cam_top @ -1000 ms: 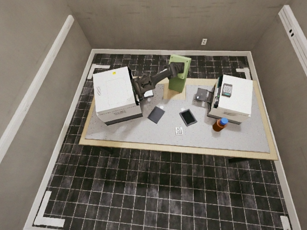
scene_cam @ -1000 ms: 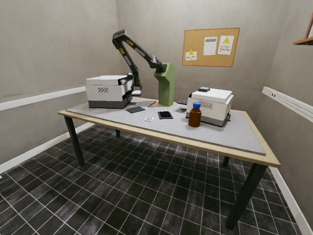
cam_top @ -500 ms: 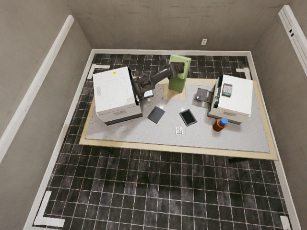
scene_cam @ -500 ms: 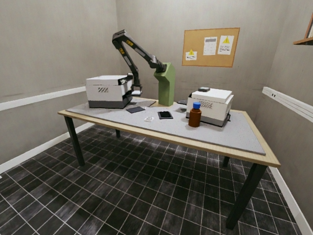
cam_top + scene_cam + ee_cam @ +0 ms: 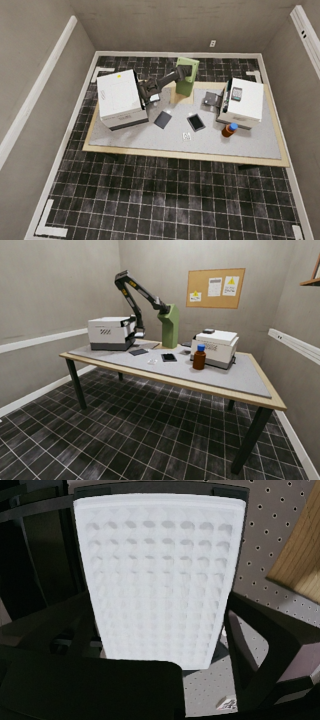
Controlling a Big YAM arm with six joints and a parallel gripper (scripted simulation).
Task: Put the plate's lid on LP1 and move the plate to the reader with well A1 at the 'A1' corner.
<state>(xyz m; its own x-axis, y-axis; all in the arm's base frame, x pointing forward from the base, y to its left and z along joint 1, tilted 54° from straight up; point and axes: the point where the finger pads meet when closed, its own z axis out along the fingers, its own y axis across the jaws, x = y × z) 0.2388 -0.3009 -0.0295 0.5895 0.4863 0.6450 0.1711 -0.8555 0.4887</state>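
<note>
The white well plate lies right at my hand. Round my hand: brown capped bottle 690 mm to the left, 330 mm ahead, 20 mm below; then dark flat lid 420 mm to the left, 230 mm ahead, 120 mm below.
</note>
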